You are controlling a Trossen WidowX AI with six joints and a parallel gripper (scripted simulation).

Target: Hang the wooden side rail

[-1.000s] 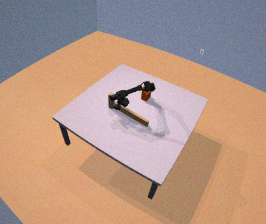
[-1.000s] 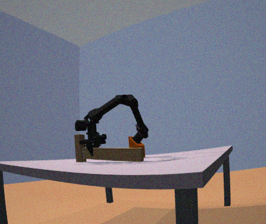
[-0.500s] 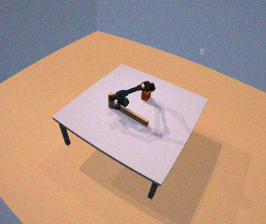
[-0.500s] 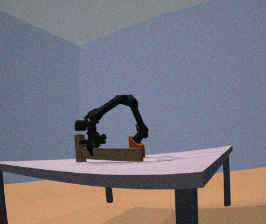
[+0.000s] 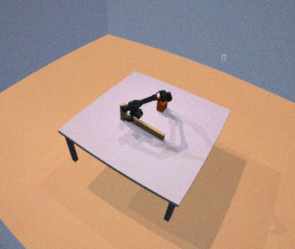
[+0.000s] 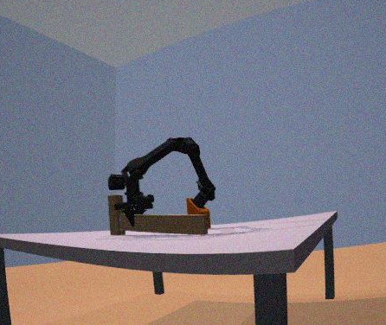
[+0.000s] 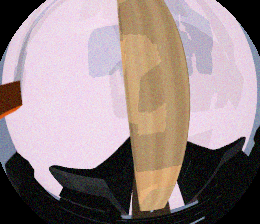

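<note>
My gripper tip is now 110 mm to the left of the headboard post, 40 mm below it and 10 mm short of it.
</note>
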